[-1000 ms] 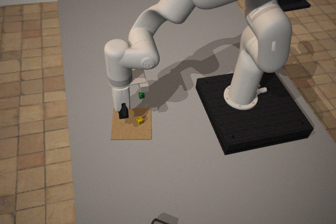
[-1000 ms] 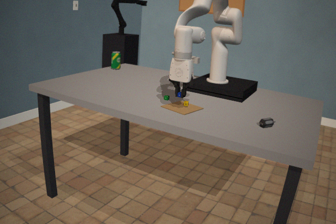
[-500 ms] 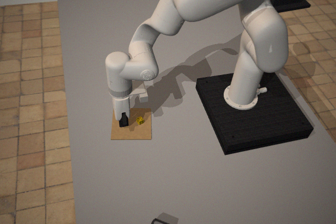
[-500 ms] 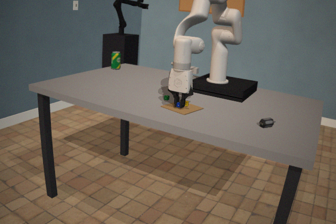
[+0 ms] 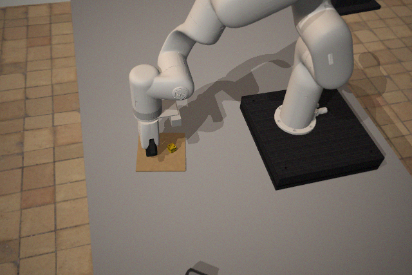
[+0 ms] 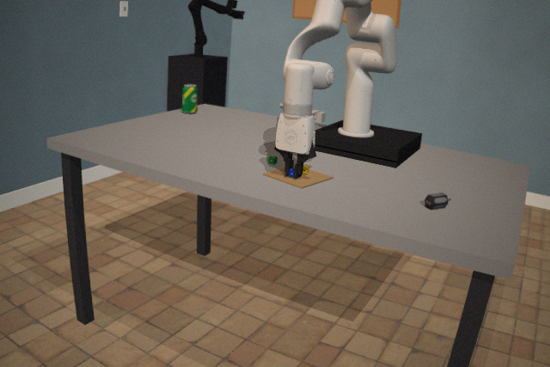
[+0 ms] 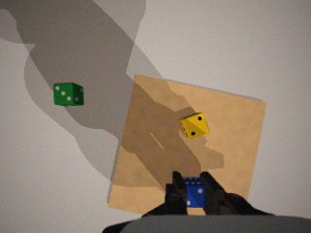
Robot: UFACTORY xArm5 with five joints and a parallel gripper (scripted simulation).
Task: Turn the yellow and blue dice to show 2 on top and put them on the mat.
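The blue die lies 10 mm below my hand. Round my hand: green die: 110 mm to the right, 100 mm behind, 20 mm below; then mat: 30 mm below, 30 mm behind; then yellow die: 60 mm behind, 20 mm below, 10 mm to the left.
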